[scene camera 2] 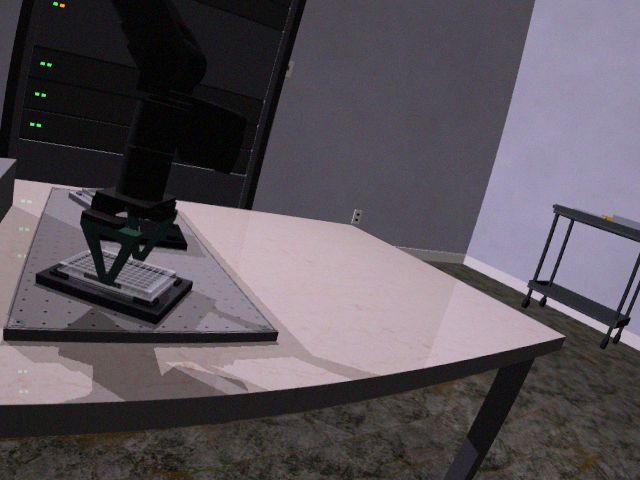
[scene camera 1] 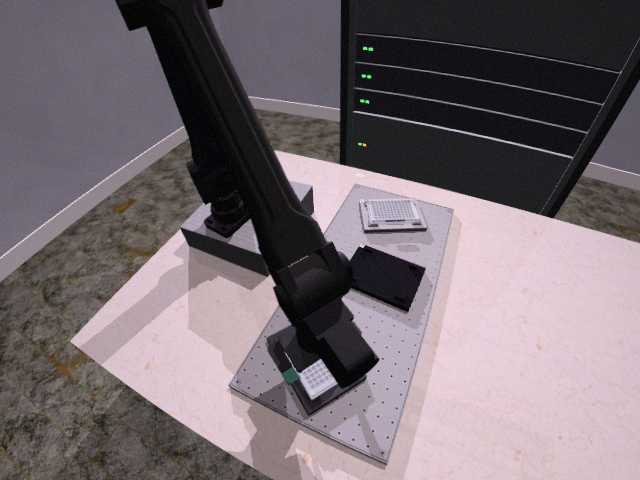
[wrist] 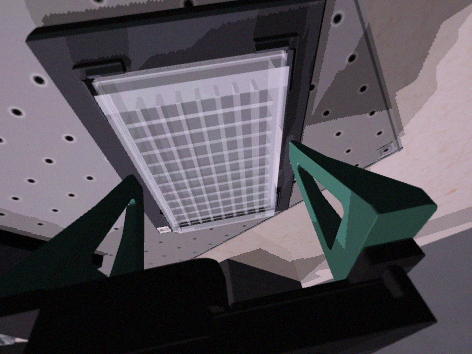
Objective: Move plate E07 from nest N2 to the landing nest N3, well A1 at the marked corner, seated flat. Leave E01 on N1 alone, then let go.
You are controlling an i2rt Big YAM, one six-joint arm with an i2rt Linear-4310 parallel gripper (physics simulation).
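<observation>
A clear, gridded well plate point(scene camera 1: 316, 379) point(scene camera 2: 155, 284) point(wrist: 210, 130) lies on a dark nest point(scene camera 1: 310, 406) point(scene camera 2: 178, 291) point(wrist: 185, 40) at the near end of the board, between corner clips. Its number and well A1 are not readable. My gripper point(scene camera 2: 123, 268) point(wrist: 213, 164) is open, green fingers astride the plate's long sides, low, with nothing held. The arm hides part of it in scene camera 1. A black nest point(scene camera 1: 387, 276) point(scene camera 2: 176, 237) without a plate is mid-board. Another plate point(scene camera 1: 392, 209) sits on a light-coloured nest point(scene camera 1: 400, 227) at the far end. Nest labels are unreadable.
The perforated board point(scene camera 1: 382, 413) point(scene camera 2: 232, 310) lies on the pale table point(scene camera 1: 516, 335) point(scene camera 2: 336, 289). The arm's base stands on a grey block point(scene camera 1: 222, 248) beside the board. A dark equipment rack stands behind the table. A cart point(scene camera 2: 573, 304) stands at the right in scene camera 2.
</observation>
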